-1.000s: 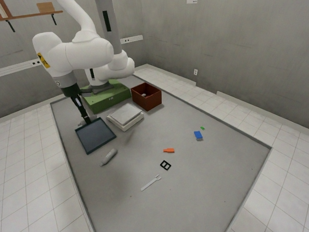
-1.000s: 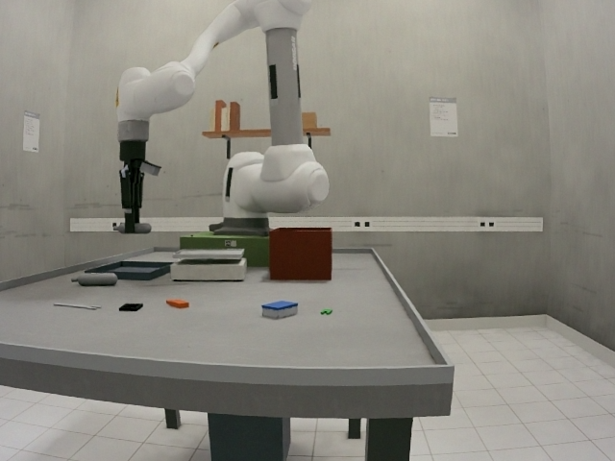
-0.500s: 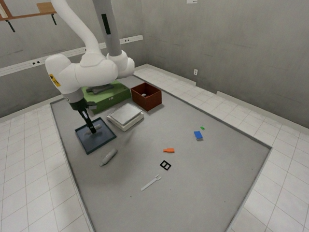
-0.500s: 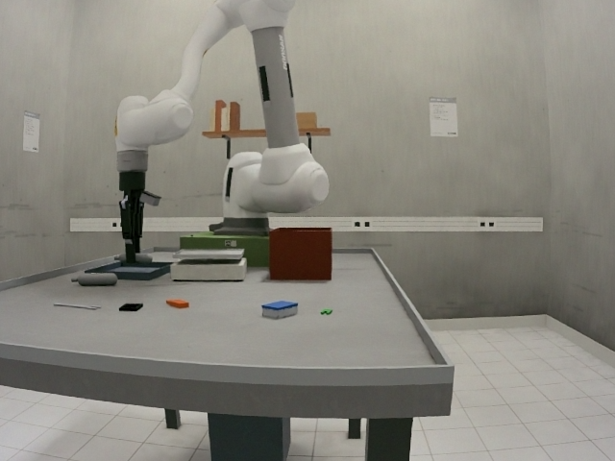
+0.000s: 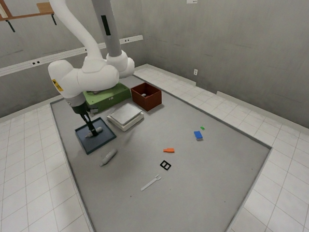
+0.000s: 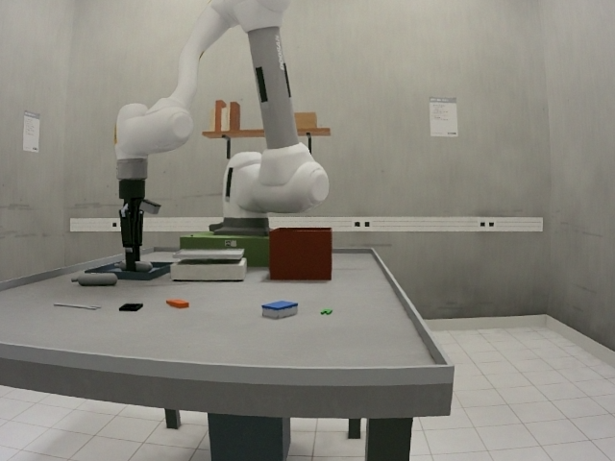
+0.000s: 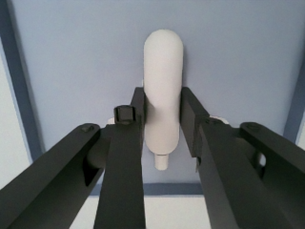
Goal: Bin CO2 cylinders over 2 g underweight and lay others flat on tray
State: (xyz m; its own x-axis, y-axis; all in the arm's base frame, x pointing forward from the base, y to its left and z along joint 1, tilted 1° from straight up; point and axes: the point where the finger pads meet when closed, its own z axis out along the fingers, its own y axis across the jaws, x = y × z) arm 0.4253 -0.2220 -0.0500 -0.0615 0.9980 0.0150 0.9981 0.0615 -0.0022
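Right now the dark blue tray is 3 cm below my hand. The rest, counted from my hand: grey CO2 cylinder 15 cm behind, 43 cm to the left, 3 cm below; then white scale 23 cm to the left; then scale plate 1 cm ahead, 23 cm to the left, 1 cm above.
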